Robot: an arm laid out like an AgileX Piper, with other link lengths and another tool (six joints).
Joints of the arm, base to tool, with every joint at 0 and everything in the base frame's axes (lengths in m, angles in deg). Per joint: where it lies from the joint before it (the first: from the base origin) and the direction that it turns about. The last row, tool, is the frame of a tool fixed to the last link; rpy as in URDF.
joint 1: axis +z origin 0 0 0.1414
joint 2: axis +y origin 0 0 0
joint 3: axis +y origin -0.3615 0 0.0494
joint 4: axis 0.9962 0 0.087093 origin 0.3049 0 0.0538
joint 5: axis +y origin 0 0 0
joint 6: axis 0.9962 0 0.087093 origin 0.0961 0 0.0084
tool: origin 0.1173 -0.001 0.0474 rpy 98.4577 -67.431 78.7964
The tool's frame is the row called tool.
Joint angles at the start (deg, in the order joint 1, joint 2, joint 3, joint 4, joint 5, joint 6):
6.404 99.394 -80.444 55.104 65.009 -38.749
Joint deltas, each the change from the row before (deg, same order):
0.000 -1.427 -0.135 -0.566 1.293 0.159
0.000 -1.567 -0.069 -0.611 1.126 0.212
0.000 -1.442 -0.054 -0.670 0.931 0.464
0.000 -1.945 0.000 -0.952 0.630 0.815
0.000 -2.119 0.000 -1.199 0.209 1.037
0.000 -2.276 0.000 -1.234 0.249 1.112
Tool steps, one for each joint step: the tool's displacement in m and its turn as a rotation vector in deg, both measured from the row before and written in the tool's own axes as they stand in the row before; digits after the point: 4 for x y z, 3 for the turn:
0.0013 -0.0116 -0.0089 0.153 -0.181 -1.277
0.0012 -0.0117 -0.0095 -0.066 -0.118 -1.254
0.0007 -0.0101 -0.0086 -0.184 -0.167 -0.886
0.0011 -0.0113 -0.0116 -0.778 -0.006 -0.864
0.0013 -0.0103 -0.0129 -1.349 0.118 -0.745
0.0011 -0.0110 -0.0140 -1.434 0.184 -0.754

